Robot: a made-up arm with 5 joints.
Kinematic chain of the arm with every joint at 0, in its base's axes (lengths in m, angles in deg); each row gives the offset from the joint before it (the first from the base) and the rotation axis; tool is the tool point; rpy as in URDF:
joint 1: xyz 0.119 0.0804 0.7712 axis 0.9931 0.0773 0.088
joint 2: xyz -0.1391 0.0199 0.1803 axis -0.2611 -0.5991 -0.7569
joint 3: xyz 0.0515 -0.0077 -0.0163 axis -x
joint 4: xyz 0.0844 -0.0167 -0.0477 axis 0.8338 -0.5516 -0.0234
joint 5: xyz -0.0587 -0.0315 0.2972 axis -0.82 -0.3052 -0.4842
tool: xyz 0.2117 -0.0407 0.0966 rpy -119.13 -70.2 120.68
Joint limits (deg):
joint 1: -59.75..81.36
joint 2: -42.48..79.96
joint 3: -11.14..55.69
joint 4: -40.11..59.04
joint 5: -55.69..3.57
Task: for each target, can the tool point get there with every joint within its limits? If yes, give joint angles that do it. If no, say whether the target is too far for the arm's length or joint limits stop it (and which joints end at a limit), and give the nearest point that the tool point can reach.
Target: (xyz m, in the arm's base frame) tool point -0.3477 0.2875 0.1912
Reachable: no: joint limits stop it (at a limit: joint 1, joint 2, joint 3, joint 4, joint 5) | nearest point 0.2283 0.3168 0.4626 | short by 0.637 m
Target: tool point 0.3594 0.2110 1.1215
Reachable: yes | joints 9.47 -14.45 14.65 -22.12 -40.23
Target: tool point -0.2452 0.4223 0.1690
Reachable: no: joint limits stop it (at a limit: joint 1, joint 2, joint 3, joint 4, joint 5) | nearest point 0.2357 0.4247 0.4384 | short by 0.551 m
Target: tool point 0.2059 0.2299 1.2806
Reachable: yes | joints -12.96 55.16 42.19 -6.96 -40.78
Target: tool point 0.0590 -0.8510 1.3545
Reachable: no: too far | nearest point 0.0646 -0.4934 1.1282 | short by 0.423 m
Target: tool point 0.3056 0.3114 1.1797
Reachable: yes | joints -29.13 36.09 20.29 -27.64 -42.74
